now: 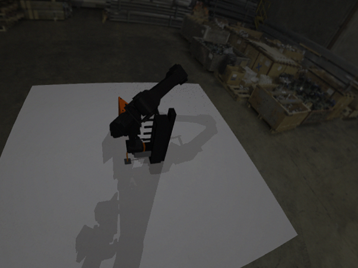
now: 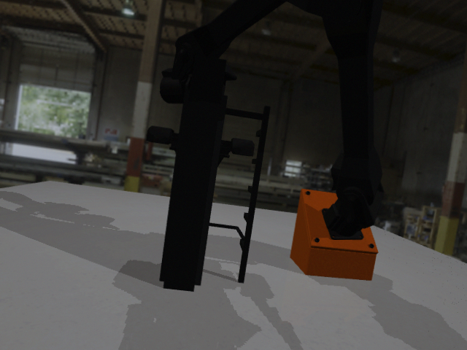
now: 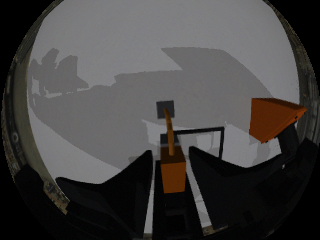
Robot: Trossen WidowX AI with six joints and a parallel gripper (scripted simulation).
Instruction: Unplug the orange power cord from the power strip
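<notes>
Right now the orange plug is 50 mm to the left of my gripper tip and 10 mm below it. From my gripper tip the other things lie so: thin black ladder-like frame: 80 mm behind, 120 mm to the left, 10 mm above.
</notes>
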